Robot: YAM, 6 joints.
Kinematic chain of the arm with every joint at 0, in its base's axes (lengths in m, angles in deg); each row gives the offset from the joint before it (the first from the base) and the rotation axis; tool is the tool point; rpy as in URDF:
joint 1: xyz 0 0 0.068 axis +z
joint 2: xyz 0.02 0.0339 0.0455 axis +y
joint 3: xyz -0.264 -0.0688 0 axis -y
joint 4: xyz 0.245 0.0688 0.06 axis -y
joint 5: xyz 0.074 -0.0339 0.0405 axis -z
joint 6: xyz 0.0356 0 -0.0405 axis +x
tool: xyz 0 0 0 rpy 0 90 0
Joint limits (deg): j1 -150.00..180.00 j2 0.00..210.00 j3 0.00..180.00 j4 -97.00..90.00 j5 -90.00..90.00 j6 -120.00..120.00
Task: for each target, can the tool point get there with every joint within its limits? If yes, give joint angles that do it. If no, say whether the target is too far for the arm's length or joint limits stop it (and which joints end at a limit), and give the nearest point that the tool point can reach.
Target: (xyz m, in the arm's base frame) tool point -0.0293 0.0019 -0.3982
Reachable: no: joint limits stop it (at a limit: joint 2) | nearest point -0.0675 0.0044 -0.3318 | short by 0.077 m
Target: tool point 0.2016 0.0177 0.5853
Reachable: yes | joints 1.46 77.56 88.95 72.96 -20.61 36.36
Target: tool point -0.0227 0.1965 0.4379
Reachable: yes | joints 106.32 56.26 59.23 18.98 69.88 -24.52
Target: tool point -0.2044 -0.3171 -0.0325
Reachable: yes | joints -117.78 142.56 64.25 13.96 68.02 -45.78
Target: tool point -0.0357 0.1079 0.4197
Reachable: yes | joints 123.81 34.95 44.32 27.70 58.38 -82.33
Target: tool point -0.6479 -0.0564 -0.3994
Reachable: no: too far | nearest point -0.5097 -0.0086 -0.2675 | short by 0.197 m
